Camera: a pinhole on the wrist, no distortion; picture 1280 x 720 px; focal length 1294.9 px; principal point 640.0 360.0 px. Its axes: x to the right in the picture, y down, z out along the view. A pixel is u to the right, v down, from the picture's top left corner.
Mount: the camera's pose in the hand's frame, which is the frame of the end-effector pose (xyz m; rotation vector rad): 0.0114 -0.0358 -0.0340 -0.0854 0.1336 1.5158
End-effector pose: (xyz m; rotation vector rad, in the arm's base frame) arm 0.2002 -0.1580 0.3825 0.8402 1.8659 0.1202
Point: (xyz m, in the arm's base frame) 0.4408 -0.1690 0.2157
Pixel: 760 175
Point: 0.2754 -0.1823 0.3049
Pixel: 653 242
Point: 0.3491 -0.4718 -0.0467
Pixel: outside the picture
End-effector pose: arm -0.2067 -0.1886 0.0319 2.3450 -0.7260 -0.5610
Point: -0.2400 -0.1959 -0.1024
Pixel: 129 418
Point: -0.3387 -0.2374 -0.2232
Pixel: 217 508
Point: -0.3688 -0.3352 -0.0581
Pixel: 1096 552
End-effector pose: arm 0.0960 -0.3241 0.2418 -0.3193 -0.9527 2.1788
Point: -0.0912 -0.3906 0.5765
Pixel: 215 65
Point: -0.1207 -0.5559 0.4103
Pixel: 904 458
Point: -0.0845 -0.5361 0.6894
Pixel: 226 402
